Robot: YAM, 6 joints.
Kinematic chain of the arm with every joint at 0, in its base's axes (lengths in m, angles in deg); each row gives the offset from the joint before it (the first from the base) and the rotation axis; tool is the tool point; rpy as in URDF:
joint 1: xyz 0 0 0.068 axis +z
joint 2: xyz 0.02 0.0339 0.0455 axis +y
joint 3: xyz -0.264 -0.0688 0 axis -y
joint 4: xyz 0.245 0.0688 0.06 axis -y
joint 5: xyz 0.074 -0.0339 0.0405 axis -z
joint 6: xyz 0.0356 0 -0.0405 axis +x
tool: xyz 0 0 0 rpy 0 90 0
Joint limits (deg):
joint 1: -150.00..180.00
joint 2: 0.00..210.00
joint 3: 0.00..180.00
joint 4: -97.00..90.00
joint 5: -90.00..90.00
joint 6: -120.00..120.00
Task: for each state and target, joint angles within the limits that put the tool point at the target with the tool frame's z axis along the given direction. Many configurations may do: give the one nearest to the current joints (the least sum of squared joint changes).
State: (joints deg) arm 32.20 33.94 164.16 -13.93 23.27 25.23
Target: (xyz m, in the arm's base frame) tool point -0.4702 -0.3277 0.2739 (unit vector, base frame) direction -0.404 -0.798 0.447
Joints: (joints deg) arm 33.29 18.78 179.89 -11.06 26.45 25.23
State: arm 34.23 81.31 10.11 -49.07 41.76 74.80
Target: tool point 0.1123 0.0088 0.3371 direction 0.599 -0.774 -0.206
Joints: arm 21.78 38.41 50.98 -50.01 70.19 74.80
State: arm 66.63 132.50 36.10 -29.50 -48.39 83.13
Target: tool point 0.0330 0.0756 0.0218 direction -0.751 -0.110 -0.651
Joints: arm 53.08 114.55 14.64 -29.72 -32.30 83.13
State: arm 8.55 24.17 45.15 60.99 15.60 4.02
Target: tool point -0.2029 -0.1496 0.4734 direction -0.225 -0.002 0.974
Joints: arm 37.50 0.10 73.66 26.89 -7.78 4.02
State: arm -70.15 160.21 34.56 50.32 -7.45 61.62
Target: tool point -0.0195 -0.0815 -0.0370 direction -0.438 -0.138 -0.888
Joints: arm -92.92 154.14 0.10 74.26 25.50 61.62
